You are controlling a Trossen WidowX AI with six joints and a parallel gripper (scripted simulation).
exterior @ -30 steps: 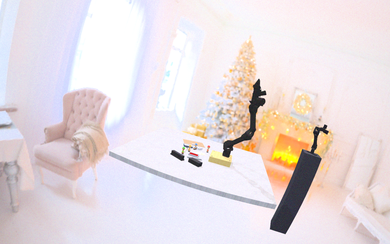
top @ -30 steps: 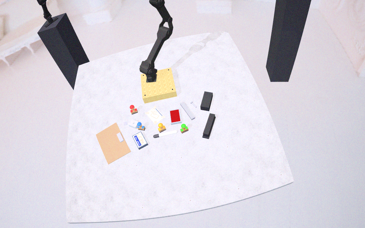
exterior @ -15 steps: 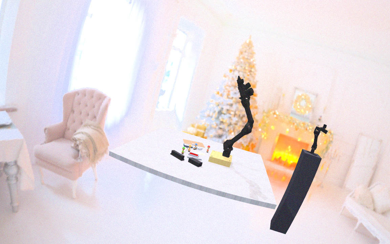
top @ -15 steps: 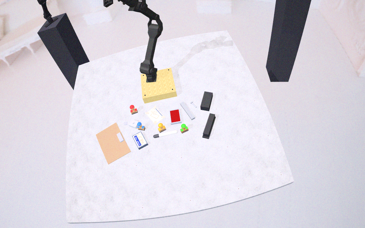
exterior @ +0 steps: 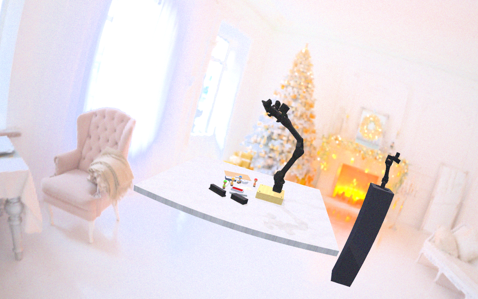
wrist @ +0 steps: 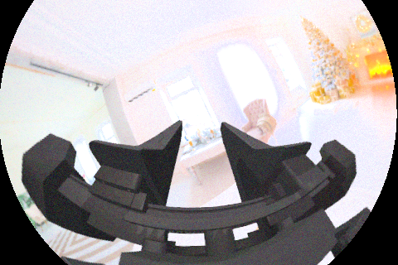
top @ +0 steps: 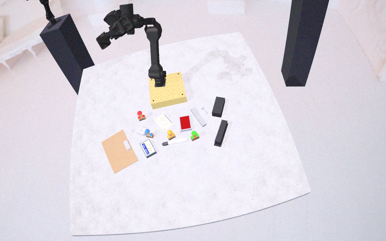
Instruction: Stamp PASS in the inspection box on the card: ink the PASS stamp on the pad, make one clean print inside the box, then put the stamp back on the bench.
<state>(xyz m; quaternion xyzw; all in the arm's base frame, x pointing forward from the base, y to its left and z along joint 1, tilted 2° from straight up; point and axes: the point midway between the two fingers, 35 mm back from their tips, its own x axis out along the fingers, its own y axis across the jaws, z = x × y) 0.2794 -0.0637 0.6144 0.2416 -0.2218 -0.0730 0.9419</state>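
The green-knobbed stamp is 3 cm ahead of my gripper tip, 26 cm to the left of it and 66 cm below it. From my gripper tip the other things lie so: red-knobbed stamp: 11 cm behind, 4 cm to the right, 66 cm below; blue-knobbed stamp: 1 cm ahead, 2 cm to the left, 66 cm below; white box: 2 cm behind, 3 cm to the right, 66 cm below.
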